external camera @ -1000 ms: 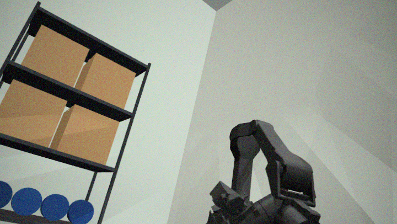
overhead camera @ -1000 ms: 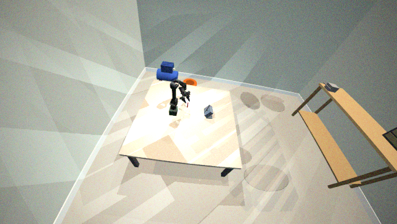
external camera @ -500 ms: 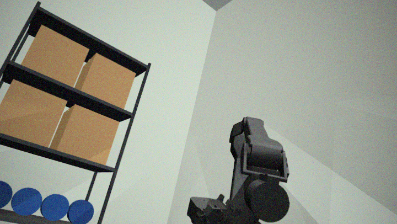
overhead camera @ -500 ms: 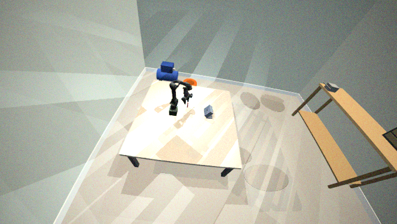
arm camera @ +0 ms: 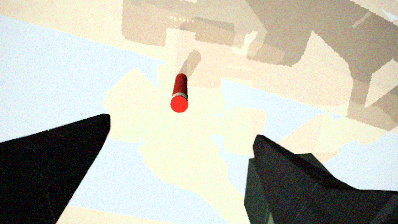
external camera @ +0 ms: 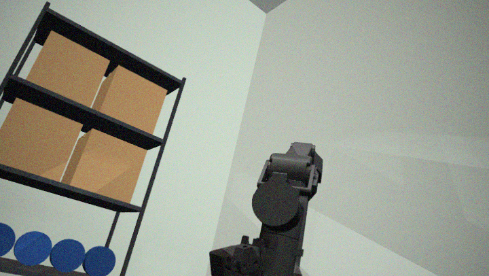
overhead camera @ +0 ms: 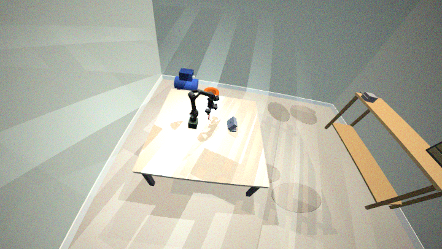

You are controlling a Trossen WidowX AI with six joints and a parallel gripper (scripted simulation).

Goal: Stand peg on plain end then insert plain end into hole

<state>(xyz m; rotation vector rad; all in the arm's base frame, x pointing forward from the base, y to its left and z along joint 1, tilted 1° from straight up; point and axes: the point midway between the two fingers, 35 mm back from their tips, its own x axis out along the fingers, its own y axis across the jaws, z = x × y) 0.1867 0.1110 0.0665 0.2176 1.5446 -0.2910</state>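
My gripper tip is now 60 mm above the red peg. Also, from my gripper tip: grey sloped panel: 280 mm ahead, 120 mm to the right, 40 mm below.
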